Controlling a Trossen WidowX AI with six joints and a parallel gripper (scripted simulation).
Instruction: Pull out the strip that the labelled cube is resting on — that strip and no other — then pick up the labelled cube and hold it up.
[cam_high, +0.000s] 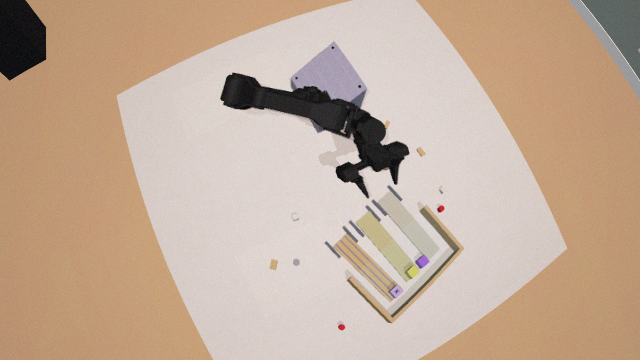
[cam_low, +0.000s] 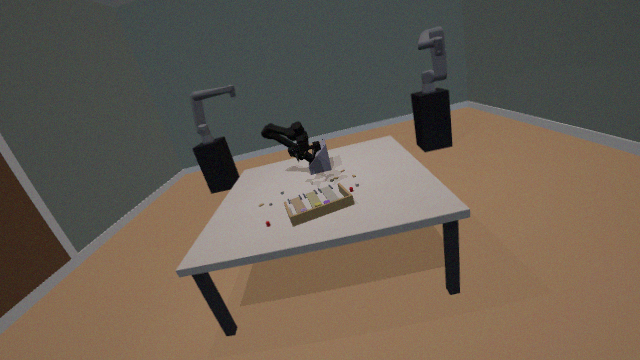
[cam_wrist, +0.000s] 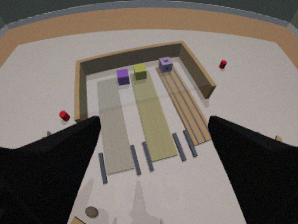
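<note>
Right now my gripper tip is 60 mm short of the grey bit, 260 mm to the left of it and 200 mm above it.
</note>
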